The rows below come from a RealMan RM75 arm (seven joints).
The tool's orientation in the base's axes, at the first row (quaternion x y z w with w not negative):
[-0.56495, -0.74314, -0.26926, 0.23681]
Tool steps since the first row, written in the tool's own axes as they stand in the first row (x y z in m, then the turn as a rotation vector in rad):
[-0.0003, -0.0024, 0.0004, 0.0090, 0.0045, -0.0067]
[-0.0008, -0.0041, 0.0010, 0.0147, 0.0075, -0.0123]
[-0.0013, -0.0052, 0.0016, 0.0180, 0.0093, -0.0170]
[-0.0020, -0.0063, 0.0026, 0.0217, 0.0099, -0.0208]
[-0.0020, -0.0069, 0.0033, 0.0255, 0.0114, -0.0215]
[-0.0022, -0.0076, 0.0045, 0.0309, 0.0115, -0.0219]
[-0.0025, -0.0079, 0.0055, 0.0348, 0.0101, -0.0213]
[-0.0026, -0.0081, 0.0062, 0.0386, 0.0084, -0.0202]
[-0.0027, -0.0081, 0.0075, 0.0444, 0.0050, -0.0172]
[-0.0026, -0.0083, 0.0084, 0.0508, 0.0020, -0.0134]
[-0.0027, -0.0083, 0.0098, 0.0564, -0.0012, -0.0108]
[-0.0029, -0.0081, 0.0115, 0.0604, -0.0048, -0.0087]
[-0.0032, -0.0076, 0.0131, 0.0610, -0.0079, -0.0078]
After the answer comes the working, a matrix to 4 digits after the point.
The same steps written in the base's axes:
[-0.0023, -0.0005, -0.0008, 0.0024, 0.0029, 0.0115]
[-0.0038, -0.0008, -0.0018, 0.0042, 0.0039, 0.0198]
[-0.0048, -0.0010, -0.0027, 0.0053, 0.0035, 0.0257]
[-0.0057, -0.0011, -0.0041, 0.0052, 0.0037, 0.0310]
[-0.0063, -0.0007, -0.0047, 0.0057, 0.0063, 0.0342]
[-0.0070, -0.0002, -0.0058, 0.0045, 0.0099, 0.0381]
[-0.0073, 0.0002, -0.0068, 0.0021, 0.0127, 0.0400]
[-0.0075, 0.0005, -0.0074, -0.0005, 0.0158, 0.0414]
[-0.0075, 0.0013, -0.0084, -0.0054, 0.0212, 0.0426]
[-0.0078, 0.0020, -0.0090, -0.0101, 0.0277, 0.0436]
[-0.0078, 0.0028, -0.0102, -0.0147, 0.0327, 0.0449]
[-0.0077, 0.0039, -0.0115, -0.0193, 0.0362, 0.0455]
[-0.0072, 0.0048, -0.0128, -0.0225, 0.0365, 0.0448]

The tool's axes in the first row as the columns of a matrix, in the base's axes (rounded; the answer above uses it unrounded):
[-0.2495, 0.9672, -0.0477]
[0.7121, 0.2167, 0.6678]
[0.6562, 0.1326, -0.7428]

